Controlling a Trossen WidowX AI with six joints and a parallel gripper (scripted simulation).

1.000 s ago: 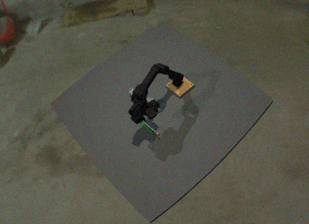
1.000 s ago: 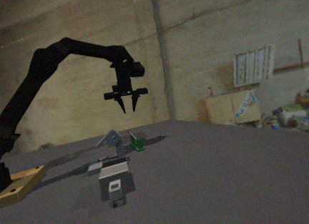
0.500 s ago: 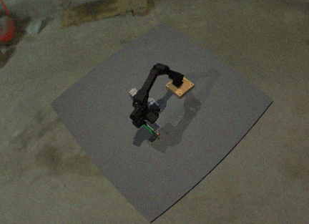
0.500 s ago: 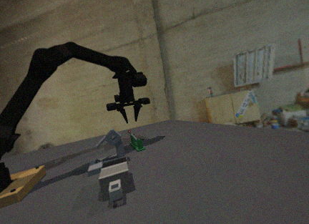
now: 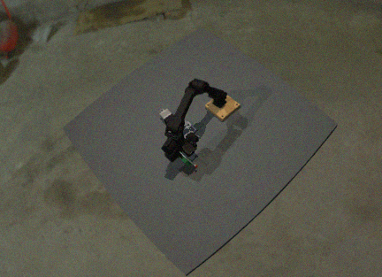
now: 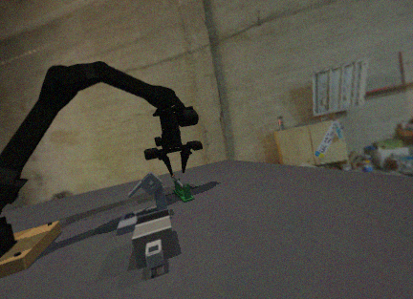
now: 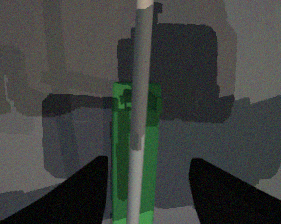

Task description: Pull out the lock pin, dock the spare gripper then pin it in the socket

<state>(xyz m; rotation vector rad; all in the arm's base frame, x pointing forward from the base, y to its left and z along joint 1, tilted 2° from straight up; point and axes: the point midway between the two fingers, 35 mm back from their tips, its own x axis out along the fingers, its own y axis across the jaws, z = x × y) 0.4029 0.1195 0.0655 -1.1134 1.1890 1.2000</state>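
Right now the spare gripper is 130 mm behind my gripper tip, 290 mm to the right of it and 40 mm below it. Round my gripper tip: mount: 120 mm behind, 140 mm to the right, 10 mm below.
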